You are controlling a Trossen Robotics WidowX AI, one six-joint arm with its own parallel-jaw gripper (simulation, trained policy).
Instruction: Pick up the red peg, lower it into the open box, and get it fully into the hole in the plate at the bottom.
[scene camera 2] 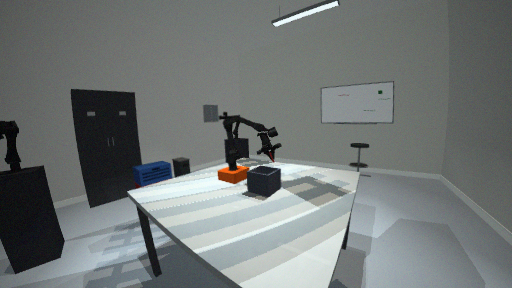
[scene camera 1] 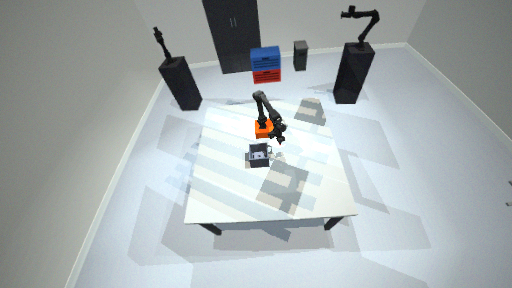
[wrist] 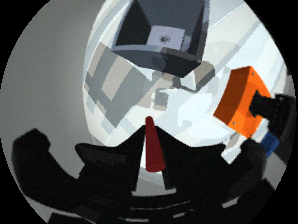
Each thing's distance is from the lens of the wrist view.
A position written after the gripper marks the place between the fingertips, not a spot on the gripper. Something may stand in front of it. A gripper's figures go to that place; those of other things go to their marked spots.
gripper (wrist: pixel 149 128): 0.10 m
red peg (wrist: pixel 154 162): 0.05 m
